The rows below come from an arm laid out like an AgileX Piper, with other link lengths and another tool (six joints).
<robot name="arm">
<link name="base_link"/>
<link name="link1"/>
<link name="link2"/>
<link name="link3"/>
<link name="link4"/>
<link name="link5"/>
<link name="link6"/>
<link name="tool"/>
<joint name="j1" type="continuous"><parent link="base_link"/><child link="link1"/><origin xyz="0 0 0.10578"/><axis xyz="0 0 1"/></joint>
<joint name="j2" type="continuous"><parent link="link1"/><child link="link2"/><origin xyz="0 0 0"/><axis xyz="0 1 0"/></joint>
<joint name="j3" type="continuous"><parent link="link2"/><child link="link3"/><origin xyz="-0.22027 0 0.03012"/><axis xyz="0 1 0"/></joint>
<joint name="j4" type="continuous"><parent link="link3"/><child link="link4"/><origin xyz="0.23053 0 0.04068"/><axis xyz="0.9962 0 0.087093"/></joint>
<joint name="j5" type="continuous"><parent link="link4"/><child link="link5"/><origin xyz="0 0 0"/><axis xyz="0 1 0"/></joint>
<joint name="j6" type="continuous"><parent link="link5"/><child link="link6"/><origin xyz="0.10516 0 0.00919"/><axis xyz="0.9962 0 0.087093"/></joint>
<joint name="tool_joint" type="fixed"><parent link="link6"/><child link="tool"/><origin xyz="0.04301 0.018 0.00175" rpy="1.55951 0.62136 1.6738"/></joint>
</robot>
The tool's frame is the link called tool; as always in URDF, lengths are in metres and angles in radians. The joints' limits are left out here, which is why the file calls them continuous.
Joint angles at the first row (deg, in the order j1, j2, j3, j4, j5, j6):
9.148, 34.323, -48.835, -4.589, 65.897, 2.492
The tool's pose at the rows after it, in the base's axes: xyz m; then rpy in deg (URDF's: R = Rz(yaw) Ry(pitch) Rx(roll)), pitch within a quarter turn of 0, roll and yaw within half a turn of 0:
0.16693 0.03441 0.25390 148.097 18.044 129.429
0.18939 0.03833 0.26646 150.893 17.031 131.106
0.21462 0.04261 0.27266 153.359 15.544 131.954
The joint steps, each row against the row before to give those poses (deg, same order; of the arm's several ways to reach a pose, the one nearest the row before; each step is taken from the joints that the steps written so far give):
0.004, 8.517, -6.902, 0.179, 1.549, -0.306
-0.005, 8.729, -8.134, 0.207, 2.134, -1.201
0.002, 8.583, -7.442, 0.129, 1.639, -0.287

